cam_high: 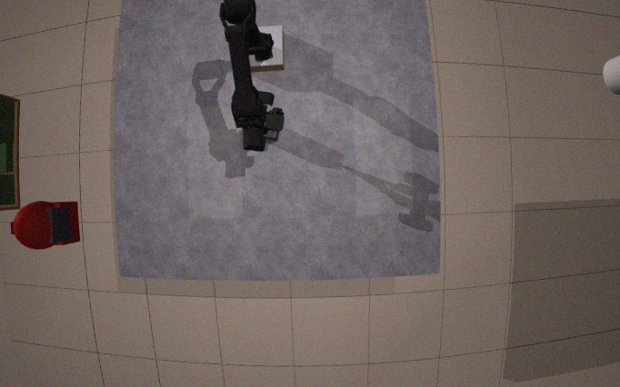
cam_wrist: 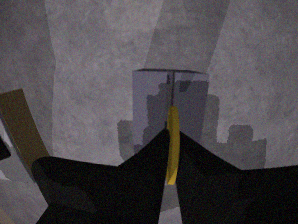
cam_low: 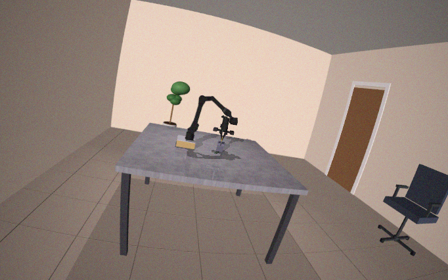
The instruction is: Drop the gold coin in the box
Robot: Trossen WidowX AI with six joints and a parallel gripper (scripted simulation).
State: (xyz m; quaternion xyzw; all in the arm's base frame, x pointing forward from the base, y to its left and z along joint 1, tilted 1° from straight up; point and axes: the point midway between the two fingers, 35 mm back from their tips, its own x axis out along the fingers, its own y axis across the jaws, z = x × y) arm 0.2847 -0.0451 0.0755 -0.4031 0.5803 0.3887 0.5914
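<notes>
Now: the gold coin 10 mm above my gripper tip.
</notes>
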